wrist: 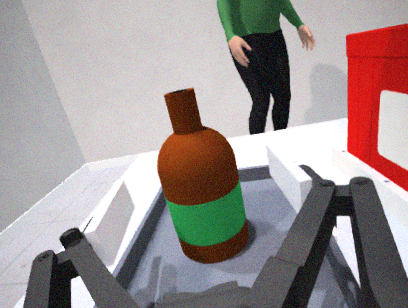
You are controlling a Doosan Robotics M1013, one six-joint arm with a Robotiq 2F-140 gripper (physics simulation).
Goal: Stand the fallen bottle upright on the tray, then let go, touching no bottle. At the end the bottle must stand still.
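Frame: origin at the arm's base, x ahead, y left, z up, level; centimetres.
Seen in the pictures: gripper, between the fingertips: (197, 176).
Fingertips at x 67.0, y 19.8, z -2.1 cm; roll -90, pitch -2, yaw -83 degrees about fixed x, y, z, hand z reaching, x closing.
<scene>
A point is followed by its place in that frame.
A brown bottle (202, 165) {z -0.2, x 65.0, y 18.8 cm} with a green band stands upright on the grey tray (272, 205) {z -10.1, x 72.5, y 12.9 cm}. It looks slanted to the left in the wrist view, in line with the tilt of the camera. Its base rests on the tray floor, and its neck points up. My gripper (197, 176) {z -2.1, x 67.0, y 19.8 cm} is open, with one pale finger pad to the left of the bottle and one to the right. A gap shows between the bottle and each pad. The near part of the tray is partly hidden by the gripper's dark linkages.
A red box (366, 105) {z -0.8, x 75.4, y 1.0 cm} with a pale panel stands at the right, beyond the tray. The white table (310, 135) {z -10.7, x 94.7, y 1.3 cm} reaches behind the tray. A person (265, 55) in a green top and black trousers stands beyond the table's far edge. Tiled floor shows at the left.
</scene>
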